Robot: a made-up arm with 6 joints.
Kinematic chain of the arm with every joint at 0, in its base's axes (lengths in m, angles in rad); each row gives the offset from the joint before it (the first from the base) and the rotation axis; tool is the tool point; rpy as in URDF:
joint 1: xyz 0 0 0.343 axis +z
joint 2: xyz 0 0 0 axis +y
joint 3: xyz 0.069 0 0.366 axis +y
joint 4: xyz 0.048 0 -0.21 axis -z
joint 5: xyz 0 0 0 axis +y
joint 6: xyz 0.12 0 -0.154 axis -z
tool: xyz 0 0 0 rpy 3.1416 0 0
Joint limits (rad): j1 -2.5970..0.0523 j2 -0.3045..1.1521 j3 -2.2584..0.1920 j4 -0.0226..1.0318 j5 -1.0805..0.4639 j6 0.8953..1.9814
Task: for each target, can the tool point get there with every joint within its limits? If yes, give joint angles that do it. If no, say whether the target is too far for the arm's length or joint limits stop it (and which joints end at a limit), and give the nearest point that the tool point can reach.
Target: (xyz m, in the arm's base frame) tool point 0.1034 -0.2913 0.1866
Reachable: yes | joints -1.1418 0.6573 -0.3778 0.2871 0.1487 1.2127
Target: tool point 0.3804 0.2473 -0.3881
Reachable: no: too far | nearest point 0.3771 0.0208 0.0184 | short by 0.465 m
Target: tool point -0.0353 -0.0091 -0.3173
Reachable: no: joint limits stop it (at a limit: joint 1, joint 2) | nearest point -0.1706 -0.0993 0.0528 | short by 0.404 m
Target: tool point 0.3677 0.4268 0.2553
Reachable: no: joint limits stop it (at a limit: joint 1, joint 4) | nearest point 0.3887 0.0248 0.2553 | short by 0.403 m
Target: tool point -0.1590 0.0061 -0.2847
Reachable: no: joint limits stop it (at a limit: joint 1, joint 2) | nearest point -0.2195 -0.0960 0.0403 | short by 0.346 m
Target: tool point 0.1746 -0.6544 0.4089
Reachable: yes | joints -1.1866 0.9008 -1.5709 0.4968 -0.4485 0.9907
